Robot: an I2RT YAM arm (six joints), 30 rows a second.
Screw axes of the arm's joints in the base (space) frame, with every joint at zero. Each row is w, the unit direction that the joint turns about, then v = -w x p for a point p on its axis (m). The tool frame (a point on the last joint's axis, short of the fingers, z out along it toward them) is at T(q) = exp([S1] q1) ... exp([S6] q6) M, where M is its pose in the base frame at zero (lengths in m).
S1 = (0, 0, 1, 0.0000, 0.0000, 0.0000)
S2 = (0, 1, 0, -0.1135, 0.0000, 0.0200)
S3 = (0, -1, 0, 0.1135, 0.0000, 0.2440)
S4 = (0, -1, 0, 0.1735, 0.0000, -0.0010)
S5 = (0, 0, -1, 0.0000, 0.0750, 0.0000)
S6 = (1, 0, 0, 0.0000, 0.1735, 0.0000)
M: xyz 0.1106 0.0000 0.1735 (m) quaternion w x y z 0.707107 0 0.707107 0
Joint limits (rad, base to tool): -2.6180..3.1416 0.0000..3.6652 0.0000..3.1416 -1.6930..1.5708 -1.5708..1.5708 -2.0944..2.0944
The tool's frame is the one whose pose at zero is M.
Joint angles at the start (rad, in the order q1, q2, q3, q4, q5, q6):
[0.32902, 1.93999, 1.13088, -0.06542, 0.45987, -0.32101]
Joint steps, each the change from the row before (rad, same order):
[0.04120, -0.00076, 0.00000, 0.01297, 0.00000, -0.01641]
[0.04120, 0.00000, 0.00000, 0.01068, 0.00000, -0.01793]
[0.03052, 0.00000, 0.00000, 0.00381, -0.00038, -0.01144]
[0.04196, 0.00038, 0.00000, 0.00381, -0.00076, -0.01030]
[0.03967, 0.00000, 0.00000, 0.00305, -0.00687, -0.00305]
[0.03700, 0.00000, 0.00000, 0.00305, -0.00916, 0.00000]
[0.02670, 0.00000, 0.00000, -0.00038, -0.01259, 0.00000]
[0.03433, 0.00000, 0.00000, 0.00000, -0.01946, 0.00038]
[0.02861, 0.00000, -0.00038, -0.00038, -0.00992, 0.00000]
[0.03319, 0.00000, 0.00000, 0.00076, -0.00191, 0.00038]
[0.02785, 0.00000, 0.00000, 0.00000, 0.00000, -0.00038]
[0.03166, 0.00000, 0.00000, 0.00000, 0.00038, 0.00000]
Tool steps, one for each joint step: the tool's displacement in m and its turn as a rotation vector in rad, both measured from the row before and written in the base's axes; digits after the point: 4 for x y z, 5 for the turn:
[-0.0040, 0.0159, 0.0012, -0.00673, -0.00931, 0.05242]
[-0.0048, 0.0157, 0.0007, -0.00871, -0.00653, 0.05333]
[-0.0043, 0.0114, 0.0003, -0.00644, -0.00154, 0.03846]
[-0.0066, 0.0154, 0.0001, -0.00548, -0.00147, 0.04937]
[-0.0069, 0.0145, 0.0001, 0.00371, 0.00009, 0.04629]
[-0.0070, 0.0134, 0.0001, 0.00741, 0.00090, 0.04313]
[-0.0056, 0.0096, -0.0002, 0.00765, 0.00540, 0.03513]
[-0.0076, 0.0122, -0.0002, 0.01217, 0.00822, 0.04710]
[-0.0067, 0.0097, -0.0002, 0.00548, 0.00499, 0.03525]
[-0.0078, 0.0108, 0.0000, 0.00186, 0.00031, 0.03421]
[-0.0068, 0.0088, 0.0000, -0.00027, -0.00004, 0.02811]
[-0.0081, 0.0097, 0.0000, -0.00021, -0.00019, 0.03141]

